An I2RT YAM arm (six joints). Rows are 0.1 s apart.
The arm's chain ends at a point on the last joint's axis. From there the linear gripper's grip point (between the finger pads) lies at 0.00 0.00 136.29 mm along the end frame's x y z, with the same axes.
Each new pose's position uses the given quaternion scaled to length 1; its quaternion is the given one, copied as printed.
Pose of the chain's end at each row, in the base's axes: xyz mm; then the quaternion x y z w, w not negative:
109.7 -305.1 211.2 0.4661 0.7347 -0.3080 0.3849
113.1 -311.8 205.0 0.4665 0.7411 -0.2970 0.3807
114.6 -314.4 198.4 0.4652 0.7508 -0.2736 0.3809
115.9 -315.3 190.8 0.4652 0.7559 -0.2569 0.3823
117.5 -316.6 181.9 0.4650 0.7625 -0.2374 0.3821
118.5 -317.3 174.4 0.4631 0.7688 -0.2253 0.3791
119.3 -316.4 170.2 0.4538 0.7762 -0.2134 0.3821
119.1 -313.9 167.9 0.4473 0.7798 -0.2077 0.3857
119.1 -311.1 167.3 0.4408 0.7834 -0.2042 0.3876
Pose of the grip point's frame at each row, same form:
147.6 -415.7 141.1 0.4661 0.7347 -0.3080 0.3849
152.2 -420.2 132.3 0.4665 0.7411 -0.2970 0.3807
157.9 -418.7 122.1 0.4652 0.7508 -0.2736 0.3809
162.1 -416.7 112.3 0.4652 0.7559 -0.2569 0.3823
166.8 -414.4 100.8 0.4650 0.7625 -0.2374 0.3821
169.5 -412.4 91.1 0.4631 0.7688 -0.2253 0.3791
173.7 -408.8 86.1 0.4538 0.7762 -0.2134 0.3821
175.8 -405.1 83.9 0.4473 0.7798 -0.2077 0.3857
177.3 -401.3 83.3 0.4408 0.7834 -0.2042 0.3876

